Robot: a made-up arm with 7 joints.
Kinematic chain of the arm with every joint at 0, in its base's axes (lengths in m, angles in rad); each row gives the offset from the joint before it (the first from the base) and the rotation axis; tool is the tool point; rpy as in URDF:
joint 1: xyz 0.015 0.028 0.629 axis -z
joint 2: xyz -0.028 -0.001 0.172 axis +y
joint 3: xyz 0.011 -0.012 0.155 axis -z
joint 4: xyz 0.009 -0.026 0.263 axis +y
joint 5: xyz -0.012 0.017 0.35 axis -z
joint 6: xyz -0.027 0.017 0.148 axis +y
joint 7: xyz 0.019 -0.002 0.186 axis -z
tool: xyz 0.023 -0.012 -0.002 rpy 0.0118 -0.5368 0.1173
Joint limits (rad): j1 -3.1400..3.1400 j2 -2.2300..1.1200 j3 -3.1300..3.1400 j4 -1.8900..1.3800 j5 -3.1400..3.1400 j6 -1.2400..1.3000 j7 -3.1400..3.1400
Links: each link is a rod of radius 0.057 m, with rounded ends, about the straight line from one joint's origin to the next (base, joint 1, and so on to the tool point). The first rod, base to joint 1, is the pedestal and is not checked.
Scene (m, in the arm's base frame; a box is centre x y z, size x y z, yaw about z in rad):
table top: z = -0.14
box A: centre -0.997 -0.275 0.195 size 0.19 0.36 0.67 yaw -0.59
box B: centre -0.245 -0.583 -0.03 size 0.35 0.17 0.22 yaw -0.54
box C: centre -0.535 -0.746 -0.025 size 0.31 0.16 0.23 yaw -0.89
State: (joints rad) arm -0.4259 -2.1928 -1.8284 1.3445 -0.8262 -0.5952 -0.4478
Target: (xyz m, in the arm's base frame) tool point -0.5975 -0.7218 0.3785
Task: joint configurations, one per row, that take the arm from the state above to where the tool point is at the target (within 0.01 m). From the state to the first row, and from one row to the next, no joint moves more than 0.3 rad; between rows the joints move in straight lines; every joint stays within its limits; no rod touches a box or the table.
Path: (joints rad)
1: -0.5336 -2.1476 -2.1032 1.3563 -0.9477 -0.8101 -0.4328
2: -0.6414 -2.1024 -2.3779 1.3682 -1.0692 -1.0251 -0.4178
3: -0.7491 -2.0573 -2.6527 1.3800 -1.1907 -1.2400 -0.4027
4: -0.9461 -2.0535 -2.3559 1.1989 -1.0525 -1.0753 -0.4217
5: -1.1430 -2.0497 -2.0592 1.0177 -0.9142 -0.9106 -0.4406
6: -1.3400 -2.0460 -1.7624 0.8366 -0.7759 -0.7458 -0.4595

